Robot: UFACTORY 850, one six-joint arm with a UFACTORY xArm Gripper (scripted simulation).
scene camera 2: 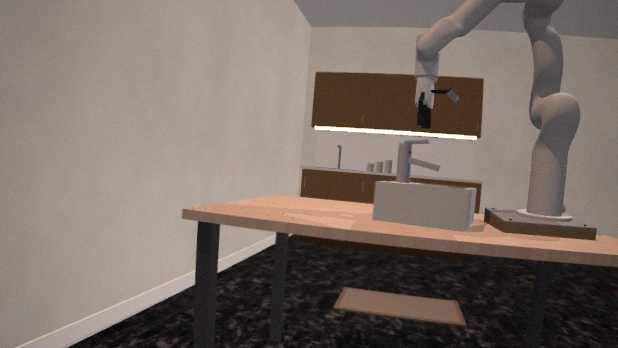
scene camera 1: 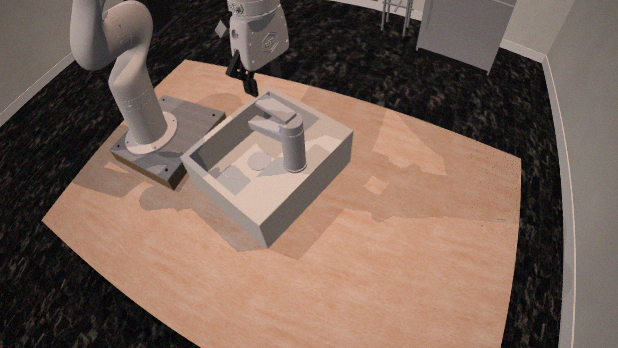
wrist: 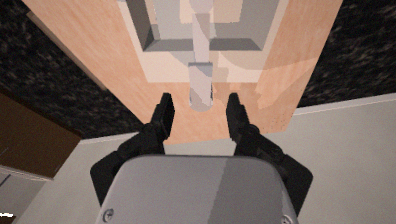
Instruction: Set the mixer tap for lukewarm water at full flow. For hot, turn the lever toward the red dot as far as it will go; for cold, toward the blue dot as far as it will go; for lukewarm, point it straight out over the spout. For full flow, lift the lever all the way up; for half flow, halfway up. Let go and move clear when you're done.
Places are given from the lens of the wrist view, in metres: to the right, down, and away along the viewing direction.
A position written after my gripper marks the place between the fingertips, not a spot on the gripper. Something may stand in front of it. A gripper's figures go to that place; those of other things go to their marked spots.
my gripper (wrist: 200,102): 0.00, -0.01, 0.13
flat lever (wrist: 200,73): 0.00, -0.05, 0.16
grey sink basin (wrist: 239,45): 0.11, -0.17, 0.30
The marked spots on the grey sink basin and the flat lever are 0.22 m apart.
